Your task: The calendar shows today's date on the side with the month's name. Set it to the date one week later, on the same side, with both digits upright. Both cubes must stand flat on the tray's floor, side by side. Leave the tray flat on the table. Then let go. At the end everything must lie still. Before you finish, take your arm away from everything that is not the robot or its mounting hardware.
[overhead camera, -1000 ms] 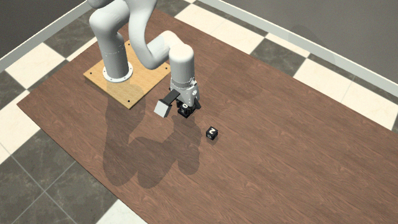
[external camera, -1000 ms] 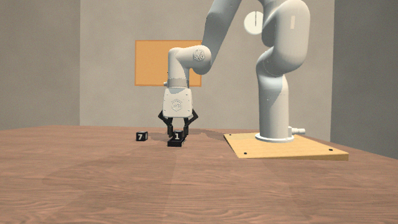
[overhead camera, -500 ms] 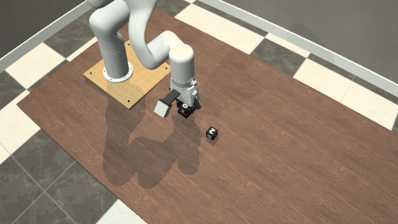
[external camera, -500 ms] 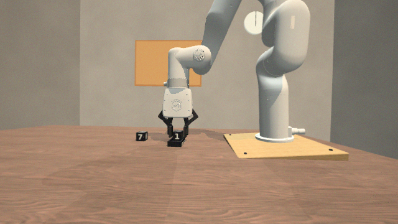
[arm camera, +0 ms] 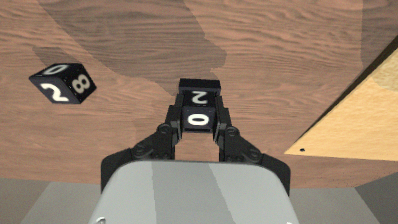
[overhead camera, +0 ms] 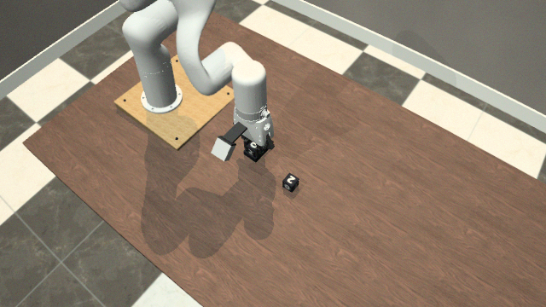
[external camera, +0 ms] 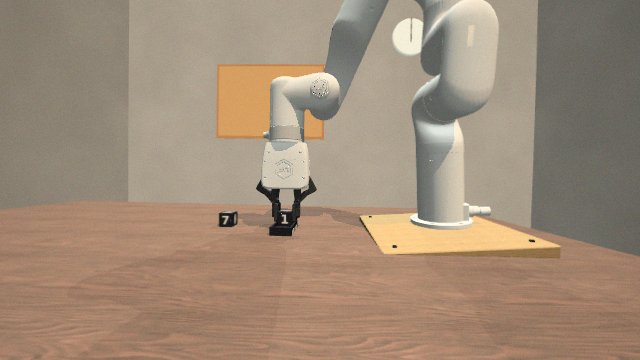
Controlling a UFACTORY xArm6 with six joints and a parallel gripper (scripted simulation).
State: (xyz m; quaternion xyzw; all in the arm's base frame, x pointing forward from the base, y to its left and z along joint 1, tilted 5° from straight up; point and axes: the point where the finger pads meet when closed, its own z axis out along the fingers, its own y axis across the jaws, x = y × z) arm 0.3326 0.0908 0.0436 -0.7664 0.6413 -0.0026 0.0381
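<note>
Now: the black tray 3 cm below my hand and 2 cm to the left of it. From my hand the other things lie so: black cube (1 cm below).
</note>
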